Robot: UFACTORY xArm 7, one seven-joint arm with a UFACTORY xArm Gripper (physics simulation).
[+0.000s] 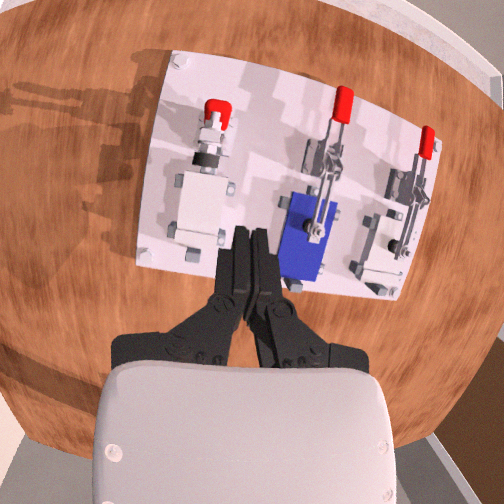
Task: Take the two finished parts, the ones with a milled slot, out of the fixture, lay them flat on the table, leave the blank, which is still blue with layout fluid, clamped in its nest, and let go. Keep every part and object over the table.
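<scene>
A white fixture plate (280, 175) lies on the wooden table with three nests. The left nest holds a pale part (201, 206) with a slot line near its lower end; its red-handled clamp (216, 131) stands raised, off the part. The middle nest holds the blue blank (304, 237), with a clamp arm (324, 200) pressing on it. The right nest holds another pale part (387, 250) under its clamp (412, 200). My gripper (250, 235) is shut and empty, hovering above the plate's near edge between the left part and the blue blank.
The round wooden table top (75, 225) extends left and right of the plate. Its rim (450, 55) runs close behind the plate at upper right. The arm's shadow falls on the wood at left.
</scene>
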